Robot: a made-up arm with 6 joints.
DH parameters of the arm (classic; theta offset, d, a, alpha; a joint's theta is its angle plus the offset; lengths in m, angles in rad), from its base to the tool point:
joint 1: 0 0.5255 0.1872 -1.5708
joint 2: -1.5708 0 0.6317 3.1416
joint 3: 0 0 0.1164 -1.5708
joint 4: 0 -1.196 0 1.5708
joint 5: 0 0 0 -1.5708
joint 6: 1.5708 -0.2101 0 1.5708
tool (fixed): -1.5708 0 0 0
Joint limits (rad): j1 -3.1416..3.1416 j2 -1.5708..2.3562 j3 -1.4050..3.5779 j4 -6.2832..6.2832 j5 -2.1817..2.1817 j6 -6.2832..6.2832
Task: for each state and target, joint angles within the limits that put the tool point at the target. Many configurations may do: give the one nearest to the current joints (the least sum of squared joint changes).
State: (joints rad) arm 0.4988 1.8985 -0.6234 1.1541 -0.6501 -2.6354
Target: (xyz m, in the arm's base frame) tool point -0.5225 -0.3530 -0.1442
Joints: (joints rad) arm 0.4202 2.1622 -0.7937 1.1388 -0.6088 -2.6354
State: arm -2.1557 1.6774 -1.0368 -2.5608 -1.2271 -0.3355
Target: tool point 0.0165 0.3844 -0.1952
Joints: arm -1.4849 1.8010 -1.1186 -2.8811 -1.1507 -0.3355
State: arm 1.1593 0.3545 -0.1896 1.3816 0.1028 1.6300
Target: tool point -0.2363 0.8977 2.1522
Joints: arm 1.7732 -0.3453 0.3893 1.3675 0.2504 1.6300
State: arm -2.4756 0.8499 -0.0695 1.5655 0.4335 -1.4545
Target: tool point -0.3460 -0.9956 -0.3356
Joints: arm -2.0170 0.7800 -0.5645 1.6136 0.5941 -1.4545
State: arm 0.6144 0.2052 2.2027 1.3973 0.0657 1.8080
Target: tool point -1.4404 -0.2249 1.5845
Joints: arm 0.1681 -0.5599 2.1161 1.3957 0.0934 1.8080
